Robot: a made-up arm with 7 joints. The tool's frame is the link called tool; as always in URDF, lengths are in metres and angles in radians. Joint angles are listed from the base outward. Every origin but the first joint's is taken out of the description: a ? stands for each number. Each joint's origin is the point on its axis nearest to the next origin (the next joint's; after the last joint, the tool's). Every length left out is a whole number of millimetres.
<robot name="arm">
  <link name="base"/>
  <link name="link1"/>
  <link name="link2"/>
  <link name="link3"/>
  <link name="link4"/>
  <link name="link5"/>
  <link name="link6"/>
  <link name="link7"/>
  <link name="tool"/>
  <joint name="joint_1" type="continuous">
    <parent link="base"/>
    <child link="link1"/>
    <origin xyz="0 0 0.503" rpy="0 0 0"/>
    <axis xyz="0 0 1"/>
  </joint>
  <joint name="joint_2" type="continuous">
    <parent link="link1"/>
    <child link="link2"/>
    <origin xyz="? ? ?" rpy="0 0 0"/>
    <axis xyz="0 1 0"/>
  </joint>
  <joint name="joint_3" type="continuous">
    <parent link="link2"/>
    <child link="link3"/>
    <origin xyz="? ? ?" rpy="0 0 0"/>
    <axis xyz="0 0 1"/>
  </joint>
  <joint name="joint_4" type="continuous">
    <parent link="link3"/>
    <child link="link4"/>
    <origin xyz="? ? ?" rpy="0 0 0"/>
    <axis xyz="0 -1 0"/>
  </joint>
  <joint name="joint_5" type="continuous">
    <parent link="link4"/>
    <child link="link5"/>
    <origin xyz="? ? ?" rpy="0 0 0"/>
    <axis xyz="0 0 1"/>
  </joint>
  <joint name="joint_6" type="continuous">
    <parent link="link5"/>
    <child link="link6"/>
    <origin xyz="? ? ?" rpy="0 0 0"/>
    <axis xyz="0 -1 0"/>
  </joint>
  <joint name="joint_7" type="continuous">
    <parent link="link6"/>
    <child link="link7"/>
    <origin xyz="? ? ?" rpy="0 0 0"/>
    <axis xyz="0 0 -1"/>
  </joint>
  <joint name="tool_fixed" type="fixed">
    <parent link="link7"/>
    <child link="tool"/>
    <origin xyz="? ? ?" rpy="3.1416 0 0"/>
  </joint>
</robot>
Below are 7 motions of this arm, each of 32 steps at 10 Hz.
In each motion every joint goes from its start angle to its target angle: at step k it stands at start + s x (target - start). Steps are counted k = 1, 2, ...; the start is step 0. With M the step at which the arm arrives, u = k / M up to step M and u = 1 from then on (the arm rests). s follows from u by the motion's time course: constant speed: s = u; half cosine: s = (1 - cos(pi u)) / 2; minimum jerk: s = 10 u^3 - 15 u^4 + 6 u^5.
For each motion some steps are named. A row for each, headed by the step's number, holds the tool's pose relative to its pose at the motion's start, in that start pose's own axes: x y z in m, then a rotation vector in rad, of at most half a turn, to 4 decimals.
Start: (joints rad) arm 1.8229 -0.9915 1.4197 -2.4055 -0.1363 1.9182 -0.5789
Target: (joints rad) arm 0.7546 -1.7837 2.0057 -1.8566 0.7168 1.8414 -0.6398
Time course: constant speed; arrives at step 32
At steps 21, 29, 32:
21: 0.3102 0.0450 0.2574 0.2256 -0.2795 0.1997
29: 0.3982 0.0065 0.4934 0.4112 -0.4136 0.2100
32: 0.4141 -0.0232 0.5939 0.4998 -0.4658 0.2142

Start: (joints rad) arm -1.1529 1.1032 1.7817 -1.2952 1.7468 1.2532 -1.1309
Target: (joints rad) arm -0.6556 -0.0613 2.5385 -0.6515 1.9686 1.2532 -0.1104
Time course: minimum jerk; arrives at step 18
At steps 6, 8, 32:
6: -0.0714 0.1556 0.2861 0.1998 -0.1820 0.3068
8: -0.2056 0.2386 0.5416 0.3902 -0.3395 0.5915
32: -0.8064 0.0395 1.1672 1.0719 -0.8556 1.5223

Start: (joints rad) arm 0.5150 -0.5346 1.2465 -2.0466 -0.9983 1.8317 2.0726
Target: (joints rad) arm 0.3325 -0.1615 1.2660 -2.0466 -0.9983 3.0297 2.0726
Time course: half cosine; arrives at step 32
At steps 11, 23, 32:
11: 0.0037 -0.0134 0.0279 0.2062 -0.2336 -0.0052
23: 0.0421 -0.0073 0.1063 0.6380 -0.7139 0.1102
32: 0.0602 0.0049 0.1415 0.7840 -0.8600 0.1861

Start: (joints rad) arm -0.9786 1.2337 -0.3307 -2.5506 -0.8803 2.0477 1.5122
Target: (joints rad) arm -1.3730 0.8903 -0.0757 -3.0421 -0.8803 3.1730 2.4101
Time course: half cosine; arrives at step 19
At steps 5, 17, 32:
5: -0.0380 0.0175 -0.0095 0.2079 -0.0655 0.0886
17: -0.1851 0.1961 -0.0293 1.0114 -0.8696 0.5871
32: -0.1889 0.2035 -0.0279 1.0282 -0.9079 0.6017

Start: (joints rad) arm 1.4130 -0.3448 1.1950 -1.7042 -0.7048 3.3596 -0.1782
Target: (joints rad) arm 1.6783 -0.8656 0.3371 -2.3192 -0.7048 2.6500 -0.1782
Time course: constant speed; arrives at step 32
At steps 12, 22, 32:
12: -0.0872 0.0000 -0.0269 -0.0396 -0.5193 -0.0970
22: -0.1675 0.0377 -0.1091 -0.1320 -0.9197 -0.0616
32: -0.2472 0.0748 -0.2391 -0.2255 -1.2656 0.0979

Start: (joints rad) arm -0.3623 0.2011 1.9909 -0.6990 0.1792 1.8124 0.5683
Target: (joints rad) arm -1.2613 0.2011 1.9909 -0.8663 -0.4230 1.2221 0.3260
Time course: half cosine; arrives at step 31
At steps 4, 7, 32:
4: 0.0048 0.0087 -0.0024 -0.0590 0.0129 -0.0020
7: 0.0141 0.0271 -0.0081 -0.1761 0.0354 -0.0010
32: 0.0518 0.2802 -0.2039 -1.3474 0.0381 0.4674

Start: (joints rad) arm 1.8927 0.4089 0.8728 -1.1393 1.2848 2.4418 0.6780
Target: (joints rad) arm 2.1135 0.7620 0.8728 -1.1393 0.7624 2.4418 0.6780
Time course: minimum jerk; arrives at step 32
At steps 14, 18, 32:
14: 0.0878 0.0626 0.0608 -0.1536 0.0249 -0.0133
18: 0.1355 0.1107 0.1014 -0.2518 0.0317 -0.0265
32: 0.2037 0.2072 0.1720 -0.4212 0.0285 -0.0579

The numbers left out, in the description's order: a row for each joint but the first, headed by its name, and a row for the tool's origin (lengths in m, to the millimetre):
joint_2: 0 0 0
joint_3: 0 0 0.505
joint_4: 0.084 0 0
joint_5: -0.12 0 0.558
joint_6: 0 0 0
joint_7: 0.126 0 0
tool: 0 0 0

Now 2 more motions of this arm.
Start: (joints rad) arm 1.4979 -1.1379 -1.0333 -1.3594 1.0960 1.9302 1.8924
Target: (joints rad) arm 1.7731 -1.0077 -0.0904 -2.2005 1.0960 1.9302 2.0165
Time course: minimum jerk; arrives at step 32
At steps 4, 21, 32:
4: 0.0062 -0.0009 0.0175 -0.0220 0.0068 0.0112
21: 0.3476 0.3893 0.6182 -1.0142 0.5256 0.3949
32: 0.4465 0.5928 0.6445 -1.2781 0.7477 0.4252

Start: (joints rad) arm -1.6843 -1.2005 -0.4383 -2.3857 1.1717 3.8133 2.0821
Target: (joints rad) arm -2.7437 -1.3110 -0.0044 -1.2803 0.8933 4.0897 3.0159
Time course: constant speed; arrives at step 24
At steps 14, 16, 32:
14: -0.2759 0.1510 -0.4553 -0.1370 -1.2144 0.4546
16: -0.2687 0.1934 -0.5343 -0.2324 -1.3723 0.4870
32: -0.1132 0.3927 -0.8022 -0.8060 -1.8715 0.5047

